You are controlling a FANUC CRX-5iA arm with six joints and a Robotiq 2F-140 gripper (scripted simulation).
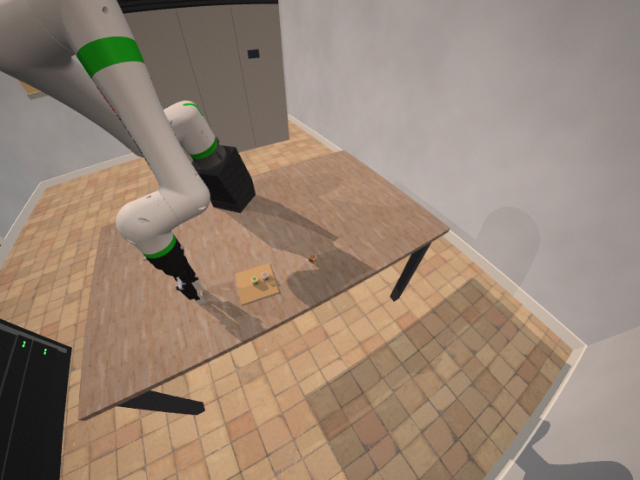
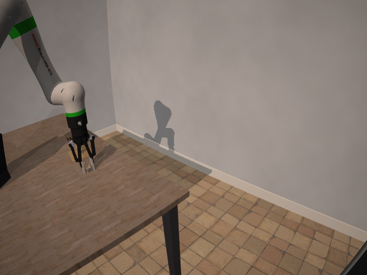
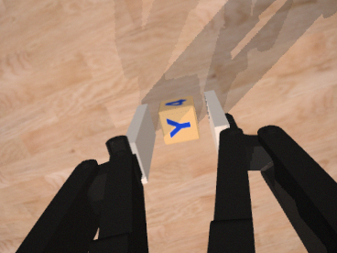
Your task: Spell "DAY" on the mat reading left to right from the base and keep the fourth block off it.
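The Y block lies 20 mm below my hand. Round my hand: tan mat: 210 mm to the left, 30 mm below, 20 mm ahead; O block: 440 mm to the left, 20 mm below, 10 mm ahead.
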